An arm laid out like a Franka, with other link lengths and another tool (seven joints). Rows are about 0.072 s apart.
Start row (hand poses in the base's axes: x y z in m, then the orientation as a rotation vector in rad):
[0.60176, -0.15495, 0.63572, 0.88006, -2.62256, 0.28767]
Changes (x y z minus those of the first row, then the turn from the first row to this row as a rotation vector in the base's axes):
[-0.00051, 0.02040, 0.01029, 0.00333, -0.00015, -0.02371]
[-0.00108, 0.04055, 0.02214, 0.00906, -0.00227, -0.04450]
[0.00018, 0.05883, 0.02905, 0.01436, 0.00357, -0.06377]
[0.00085, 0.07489, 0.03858, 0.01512, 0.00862, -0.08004]
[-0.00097, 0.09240, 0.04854, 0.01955, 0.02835, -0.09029]
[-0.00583, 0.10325, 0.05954, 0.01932, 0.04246, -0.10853]
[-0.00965, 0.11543, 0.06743, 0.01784, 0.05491, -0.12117]
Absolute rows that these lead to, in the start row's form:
[0.60125, -0.13455, 0.64601, 0.84945, -2.63245, 0.27725]
[0.60068, -0.11440, 0.65786, 0.82356, -2.64369, 0.26548]
[0.60194, -0.09612, 0.66477, 0.79901, -2.64666, 0.25062]
[0.60261, -0.08006, 0.67430, 0.77711, -2.64753, 0.24281]
[0.60079, -0.06255, 0.68426, 0.76368, -2.63406, 0.22460]
[0.59593, -0.05170, 0.69526, 0.73849, -2.62646, 0.21316]
[0.59211, -0.03952, 0.70315, 0.72058, -2.61811, 0.20565]

